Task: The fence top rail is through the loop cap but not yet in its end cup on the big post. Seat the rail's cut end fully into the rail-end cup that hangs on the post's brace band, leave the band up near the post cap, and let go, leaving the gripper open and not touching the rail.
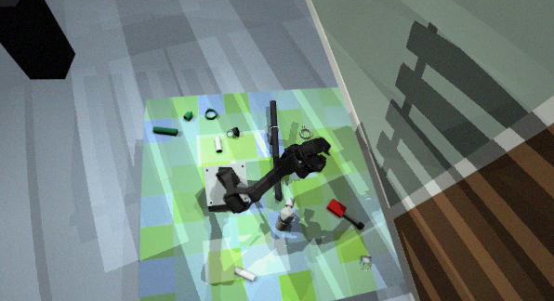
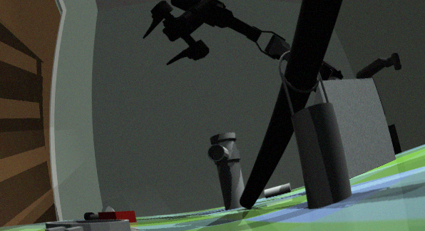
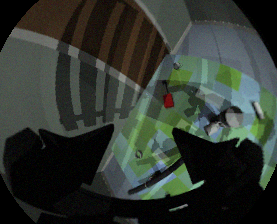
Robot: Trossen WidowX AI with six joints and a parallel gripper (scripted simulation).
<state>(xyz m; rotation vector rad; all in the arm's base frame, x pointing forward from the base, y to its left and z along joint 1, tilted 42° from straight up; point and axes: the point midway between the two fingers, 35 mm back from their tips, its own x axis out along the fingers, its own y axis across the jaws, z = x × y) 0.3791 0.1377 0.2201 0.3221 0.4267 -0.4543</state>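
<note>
My gripper tip is now 120 mm past the rail-end cup, 110 mm to the left of it and 240 mm above it. Also, from my gripper tip: grey line post (160 mm behind, 330 mm to the left, 280 mm below); then white cylinder (340 mm behind, 410 mm to the right, 370 mm below); then red-headed tool (230 mm ahead, 150 mm to the right, 370 mm below).
</note>
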